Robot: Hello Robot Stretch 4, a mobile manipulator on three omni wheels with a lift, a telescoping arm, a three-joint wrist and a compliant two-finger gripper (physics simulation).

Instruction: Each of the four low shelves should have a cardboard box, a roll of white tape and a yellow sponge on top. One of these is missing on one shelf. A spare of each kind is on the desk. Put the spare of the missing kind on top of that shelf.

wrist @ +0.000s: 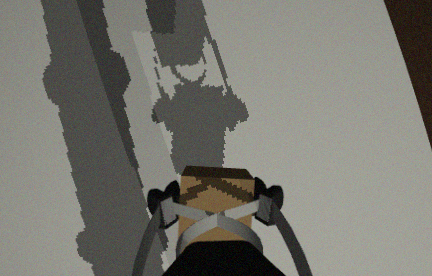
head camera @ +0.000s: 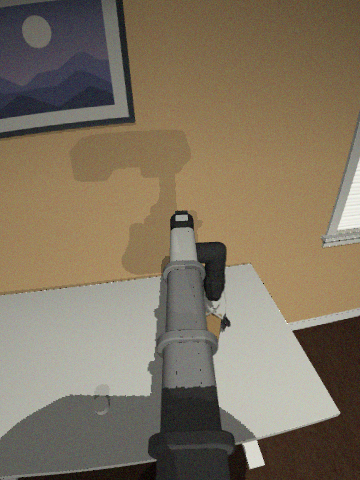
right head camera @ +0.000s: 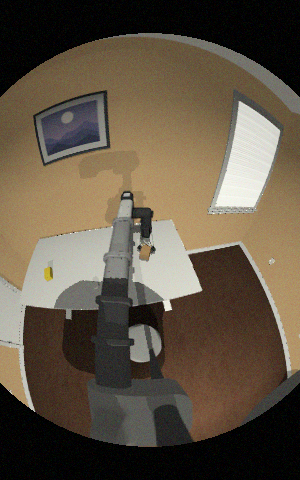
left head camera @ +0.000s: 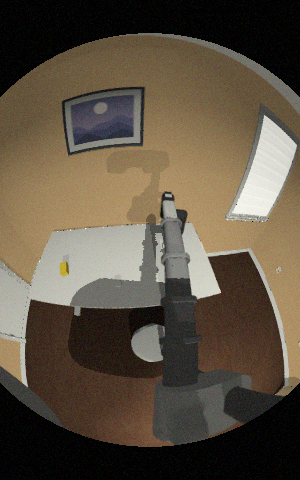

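Where they show: gripper, fingertip midpoint: point(wrist: 215, 193) point(head camera: 211, 326) point(right head camera: 146, 250); robot's base, origin of the base link: point(right head camera: 140, 341) point(left head camera: 151, 341).
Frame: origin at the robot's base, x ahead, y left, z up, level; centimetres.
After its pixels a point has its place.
Observation:
My gripper point(head camera: 215, 320) @[x 62.6, y -8.7, z 81.7 cm] point(right head camera: 146, 249) @[x 62.6, y -8.7, z 81.7 cm] point(wrist: 215, 193) @[x 62.6, y -8.7, z 81.7 cm] is shut on the brown cardboard box point(head camera: 213, 327) @[x 59.1, y -8.8, z 85.9 cm] point(right head camera: 145, 252) @[x 57.6, y -8.3, z 85.9 cm] point(wrist: 215, 192) @[x 63.7, y -8.9, z 86.0 cm], one fingertip at each side. The box is held above the right part of the white desk point(head camera: 280, 380) @[x 47.8, y -30.9, z 69.3 cm] point(left head camera: 200, 280) @[x 45.7, y -31.5, z 69.3 cm] point(right head camera: 177, 275) @[x 48.3, y -30.6, z 69.2 cm] point(wrist: 325, 100) @[x 69.7, y -27.2, z 69.3 cm]; its shadow lies apart from it in the wrist view. The yellow sponge point(left head camera: 64, 269) @[x 44.9, y 70.7, z 73.8 cm] point(right head camera: 48, 274) @[x 44.8, y 70.5, z 73.8 cm] is on the left part of the desk. A small pale roll, seemingly the white tape point(head camera: 102, 411) @[x 39.3, y 26.6, z 71.5 cm] point(left head camera: 118, 282) @[x 41.6, y 26.6, z 71.6 cm], is in shadow near the desk's front edge. The low shelves do not show.
The telescoping arm point(head camera: 187, 360) @[x 26.1, y 0.0, z 123.8 cm] point(left head camera: 176, 265) @[x 26.3, y 0.3, z 123.8 cm] point(right head camera: 117, 250) @[x 31.2, y -0.2, z 123.5 cm] reaches across the desk. A round grey stool seat point(left head camera: 146, 342) @[x 0.1, y 5.5, z 18.7 cm] point(right head camera: 145, 344) @[x -1.5, y -5.2, z 18.7 cm] is by the desk's front. The wall with a picture point(head camera: 55, 65) @[x 101.2, y 38.5, z 161.8 cm] stands behind the desk. Dark brown floor point(right head camera: 225, 320) @[x 9.2, y -104.3, z -2.7 cm] lies to the right.

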